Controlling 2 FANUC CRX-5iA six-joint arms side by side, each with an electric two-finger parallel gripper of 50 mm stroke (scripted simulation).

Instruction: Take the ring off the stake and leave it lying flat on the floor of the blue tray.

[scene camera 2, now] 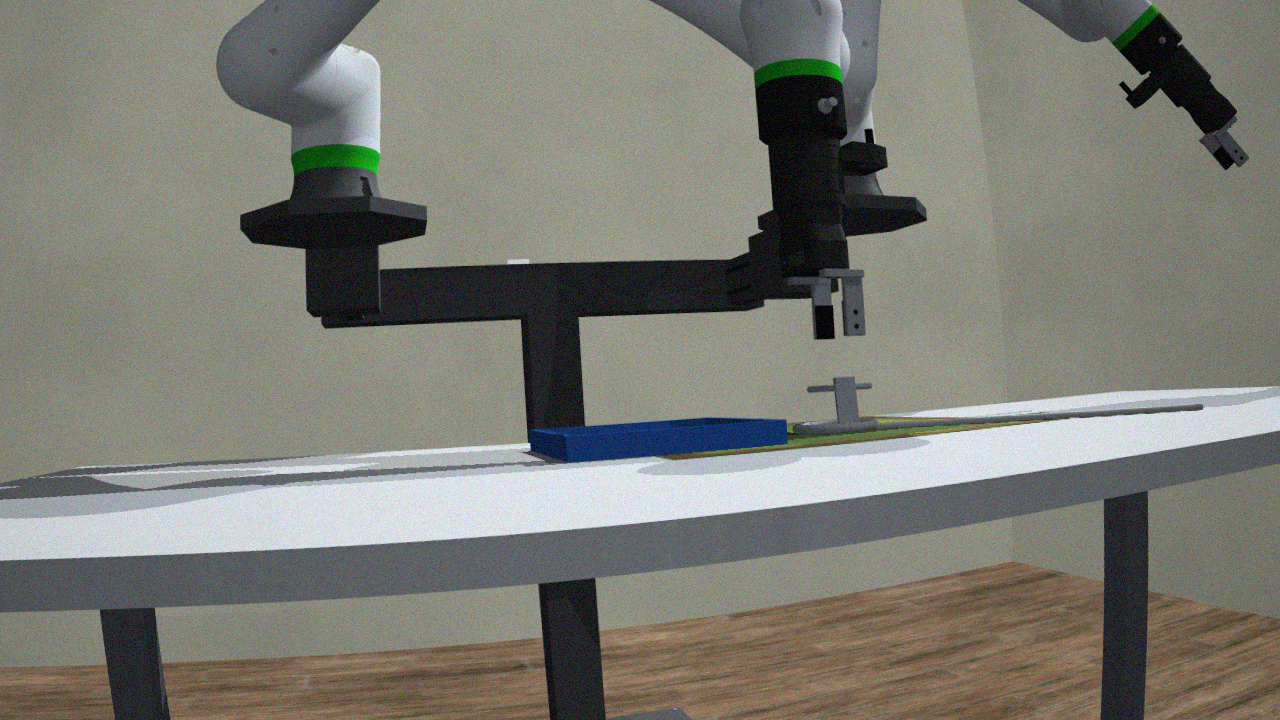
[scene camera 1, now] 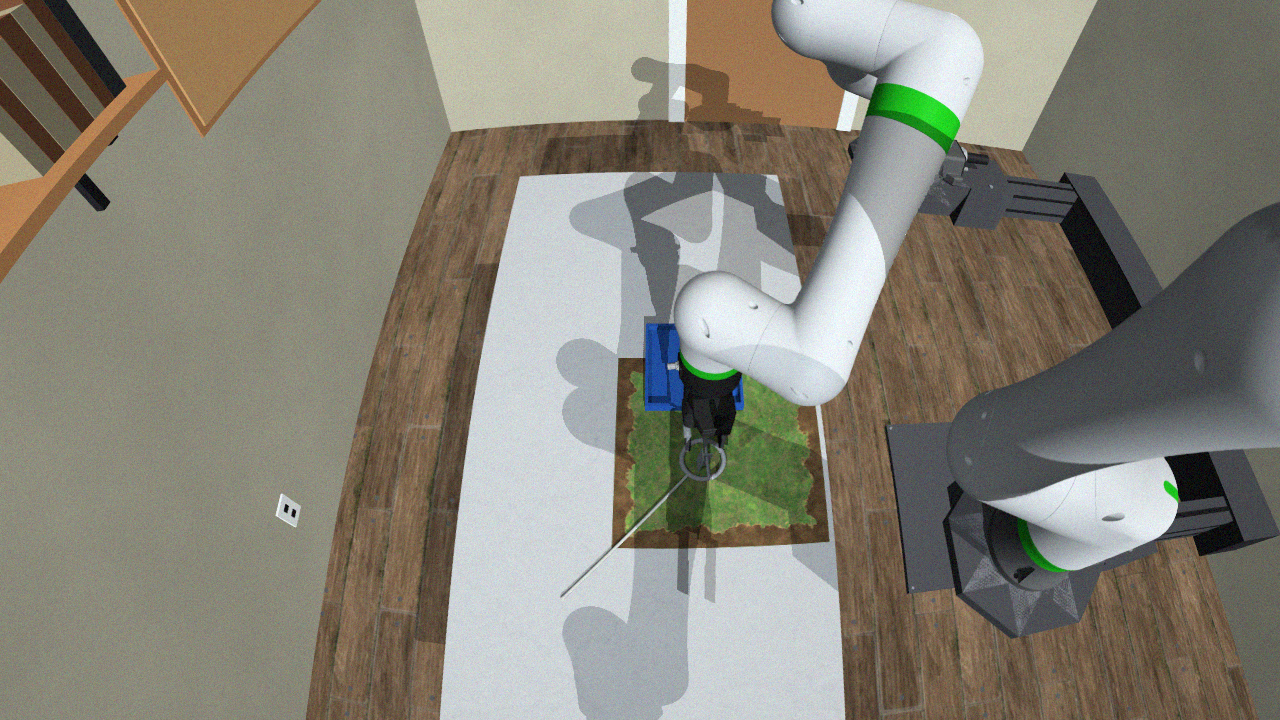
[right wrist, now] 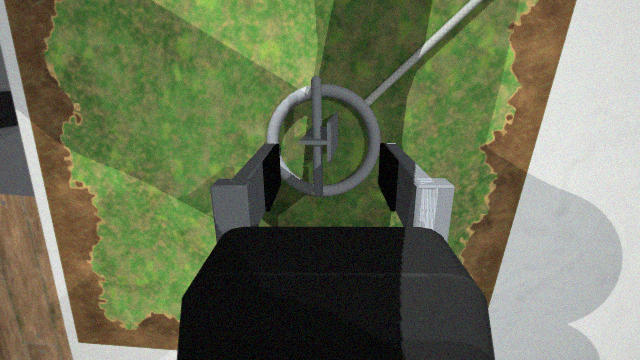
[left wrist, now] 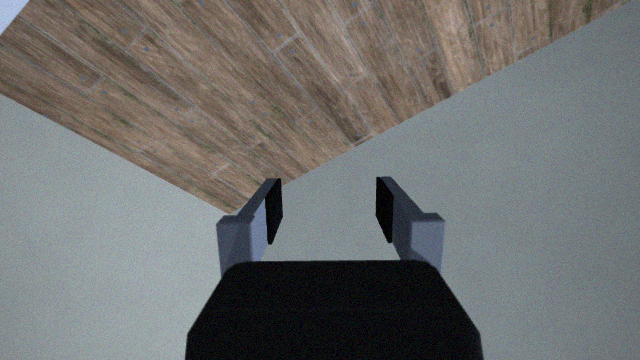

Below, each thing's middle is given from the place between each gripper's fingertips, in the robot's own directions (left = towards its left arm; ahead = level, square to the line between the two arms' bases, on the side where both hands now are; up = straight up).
Labels:
Now: the grey stake (scene camera 2: 845, 388) 8 cm below my right hand (scene camera 2: 839, 337). Also, from my right hand: blue tray (scene camera 2: 600, 442) (21 cm to the right, 10 cm below, 1 cm ahead); grey ring (scene camera 2: 820, 427) (11 cm below, 1 cm to the right); mat (scene camera 1: 771, 492) (12 cm below, 4 cm to the right, 4 cm behind).
The grey stake lies 8 cm ahead of my left hand (scene camera 2: 1237, 164), 80 cm to the right of it and 33 cm below it. Also, from my left hand: blue tray (9 cm ahead, 101 cm to the right, 35 cm below); grey ring (7 cm ahead, 81 cm to the right, 36 cm below); mat (4 cm ahead, 84 cm to the right, 37 cm below).

